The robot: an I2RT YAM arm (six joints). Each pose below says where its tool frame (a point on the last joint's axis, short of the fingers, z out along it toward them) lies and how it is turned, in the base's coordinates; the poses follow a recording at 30 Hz.
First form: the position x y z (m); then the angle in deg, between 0 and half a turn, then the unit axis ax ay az.
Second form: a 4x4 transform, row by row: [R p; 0 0 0 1], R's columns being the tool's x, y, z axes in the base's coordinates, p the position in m. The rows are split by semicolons. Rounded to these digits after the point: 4 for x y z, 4 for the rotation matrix.
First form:
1: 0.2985 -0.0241 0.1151 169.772 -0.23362 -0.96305 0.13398
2: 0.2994 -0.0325 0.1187 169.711 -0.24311 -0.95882 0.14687
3: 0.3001 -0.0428 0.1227 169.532 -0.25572 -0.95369 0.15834
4: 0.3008 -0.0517 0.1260 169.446 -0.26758 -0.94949 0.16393
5: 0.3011 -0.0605 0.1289 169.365 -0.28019 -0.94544 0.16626
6: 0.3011 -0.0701 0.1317 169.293 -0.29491 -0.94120 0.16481
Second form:
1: -0.8758 0.4226 -0.2331 0.2985; 0.4702 0.8561 -0.2145 -0.0241; 0.1089 -0.2975 -0.9485 0.1151; 0 0 0 1
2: -0.8667 0.4362 -0.2421 0.2994; 0.4887 0.8400 -0.2360 -0.0325; 0.1004 -0.3228 -0.9411 0.1187; 0 0 0 1
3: -0.8537 0.4549 -0.2536 0.3001; 0.5125 0.8206 -0.2530 -0.0428; 0.0930 -0.3460 -0.9336 0.1227; 0 0 0 1
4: -0.8411 0.4738 -0.2609 0.3008; 0.5339 0.8047 -0.2597 -0.0517; 0.0869 -0.3577 -0.9298 0.1260; 0 0 0 1
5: -0.8272 0.4946 -0.2669 0.3011; 0.5559 0.7895 -0.2600 -0.0605; 0.0821 -0.3634 -0.9280 0.1289; 0 0 0 1
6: -0.8102 0.5197 -0.2712 0.3011; 0.5809 0.7737 -0.2527 -0.0701; 0.0785 -0.3623 -0.9287 0.1317; 0 0 0 1
